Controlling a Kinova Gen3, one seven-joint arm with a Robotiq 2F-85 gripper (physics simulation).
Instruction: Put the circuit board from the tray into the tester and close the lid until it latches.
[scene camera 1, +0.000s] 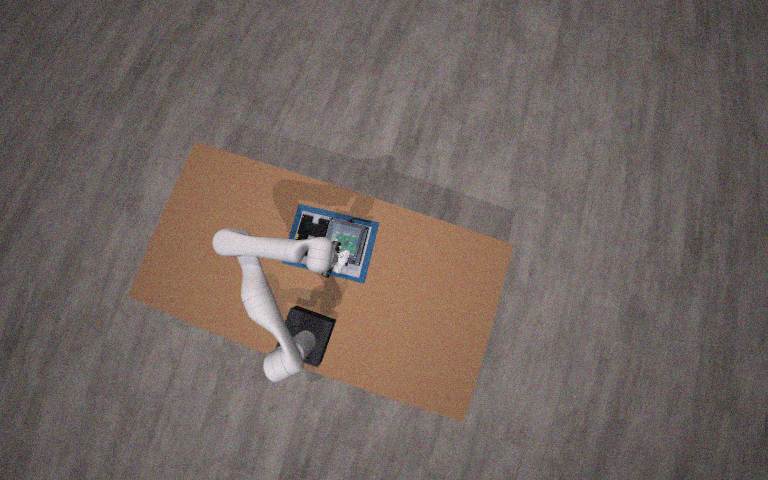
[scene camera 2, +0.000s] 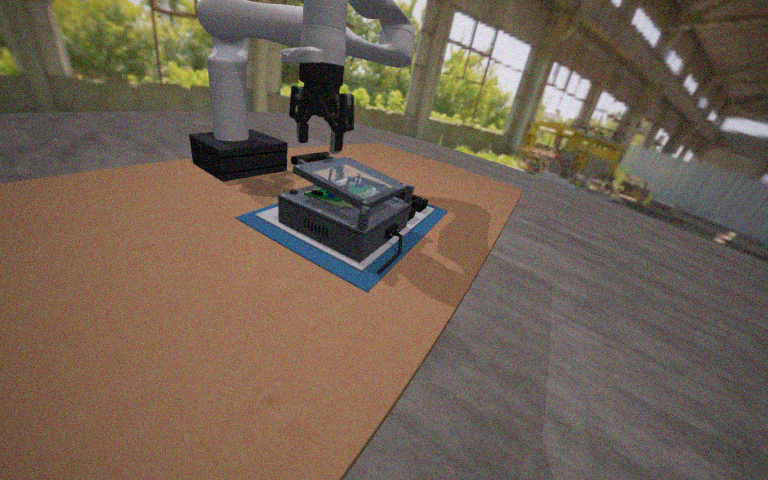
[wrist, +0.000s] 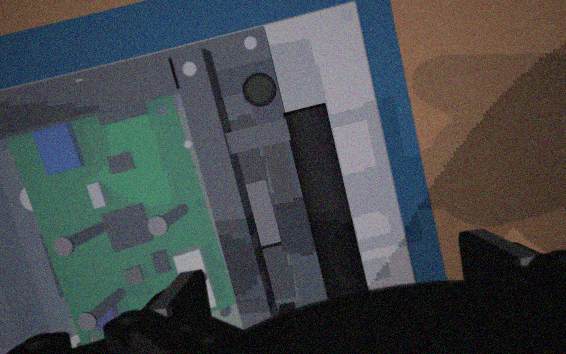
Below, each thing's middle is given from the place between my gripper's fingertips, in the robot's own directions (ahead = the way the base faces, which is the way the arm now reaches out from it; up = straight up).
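Clear lid (scene camera 2: 357, 184): my gripper is 3 cm above it and 8 cm short of it.
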